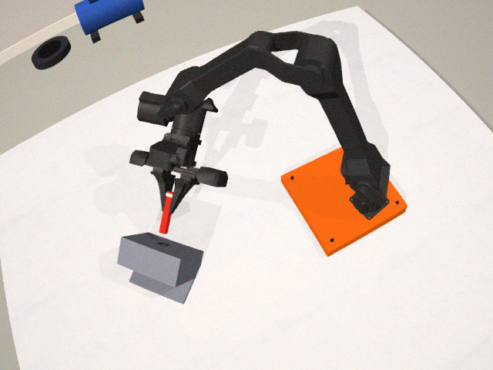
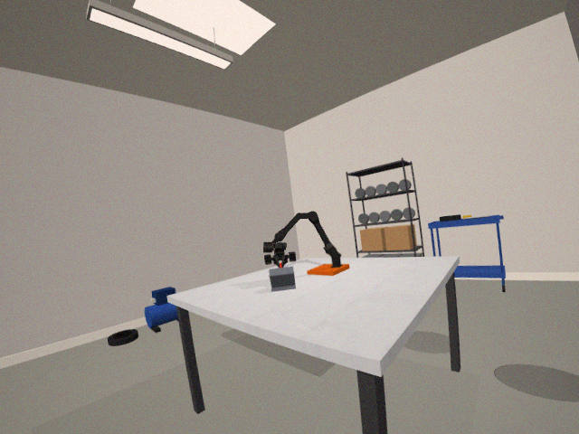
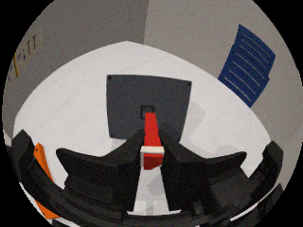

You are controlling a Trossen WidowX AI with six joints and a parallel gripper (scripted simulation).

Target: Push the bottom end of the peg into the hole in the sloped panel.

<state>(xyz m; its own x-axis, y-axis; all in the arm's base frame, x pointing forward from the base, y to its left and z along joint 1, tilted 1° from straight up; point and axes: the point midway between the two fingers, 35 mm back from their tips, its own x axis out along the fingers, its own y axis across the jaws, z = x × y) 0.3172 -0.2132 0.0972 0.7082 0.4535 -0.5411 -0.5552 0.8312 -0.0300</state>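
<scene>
The grey panel block is 60 mm ahead of my gripper tip, 50 mm below it and 40 mm to the left of it. Round my gripper tip: red peg 10 mm to the right, 10 mm behind, 10 mm above.
</scene>
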